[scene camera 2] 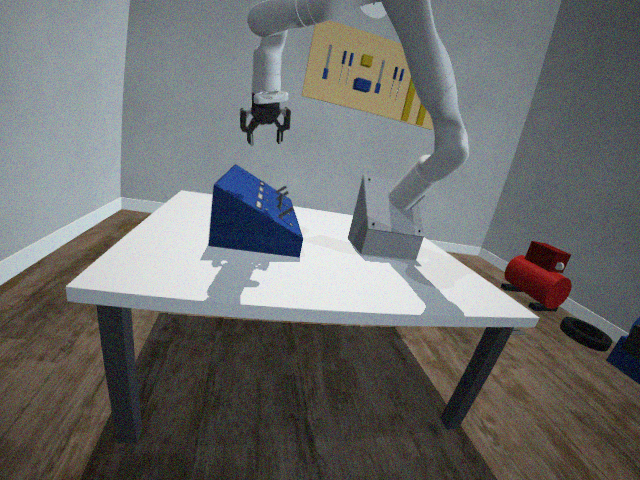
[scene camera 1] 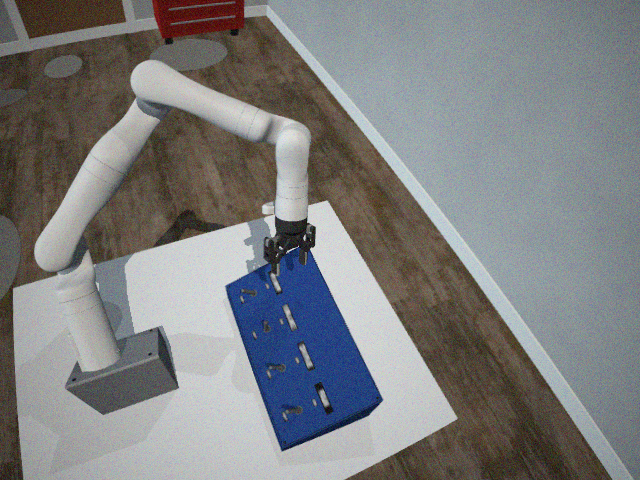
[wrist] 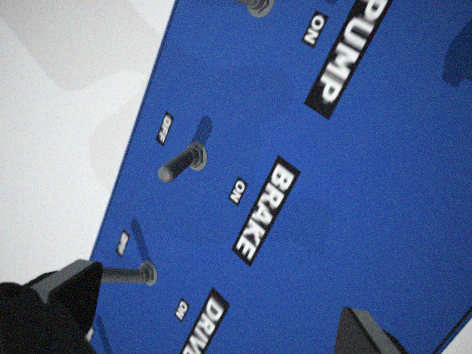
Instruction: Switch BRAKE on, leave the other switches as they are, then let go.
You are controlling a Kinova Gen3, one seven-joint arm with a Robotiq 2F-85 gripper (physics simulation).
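Seen in the pictures: gripper, fingertip midpoint: (scene camera 2: 265,143) (scene camera 1: 289,269) (wrist: 217,314); arm's base at its link origin: (scene camera 2: 399,198) (scene camera 1: 103,361).
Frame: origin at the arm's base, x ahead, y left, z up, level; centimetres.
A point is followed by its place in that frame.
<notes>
The blue sloped switch panel (scene camera 1: 325,310) @(y 0.0, x 57.4, z -3.3 cm) (scene camera 2: 248,229) @(y 21.6, x 49.2, z -12.8 cm) (wrist: 390,200) @(y 8.8, x 54.1, z -4.6 cm) stands on the table. The BRAKE lever (scene camera 1: 266,326) @(y 1.6, x 41.4, z -7.0 cm) (scene camera 2: 279,201) @(y 2.6, x 41.8, z -8.0 cm) (wrist: 181,166) @(y 2.6, x 41.8, z -6.8 cm) stands steeper than its neighbours, tilted to the ON side; its label (wrist: 266,210) @(y 2.9, x 48.4, z -7.1 cm) is readable in the wrist view. The PUMP lever (scene camera 1: 248,292) @(y 13.7, x 39.5, z -7.8 cm) (wrist: 260,6) @(y 13.9, x 41.5, z -9.4 cm) and the DRIVE lever (scene camera 1: 276,367) @(y -10.1, x 40.7, z -7.4 cm) (wrist: 125,275) @(y -9.4, x 41.1, z -8.0 cm) lean toward OFF, as does the fourth lever (scene camera 1: 293,410) @(y -21.9, x 41.3, z -7.4 cm). My gripper (scene camera 1: 290,266) @(y 7.6, x 49.0, z 9.7 cm) (scene camera 2: 265,142) @(y 7.6, x 49.0, z 9.7 cm) (wrist: 217,314) @(y 7.6, x 49.0, z 9.7 cm) is open and empty, well above the panel, touching no lever.
The white table (scene camera 1: 196,289) @(y 25.4, x 25.0, z -19.1 cm) (scene camera 2: 310,289) @(y 38.7, x 32.3, z -19.2 cm) bears the panel and the grey base block (scene camera 1: 124,384) @(y -5.6, x 3.5, z -3.2 cm) (scene camera 2: 390,245) @(y 9.6, x 2.9, z -14.8 cm) of the arm, which stands on the panel's OFF side. Walls, a tool board (scene camera 2: 336,98) and a red cabinet (scene camera 1: 199,15) are farther off.
</notes>
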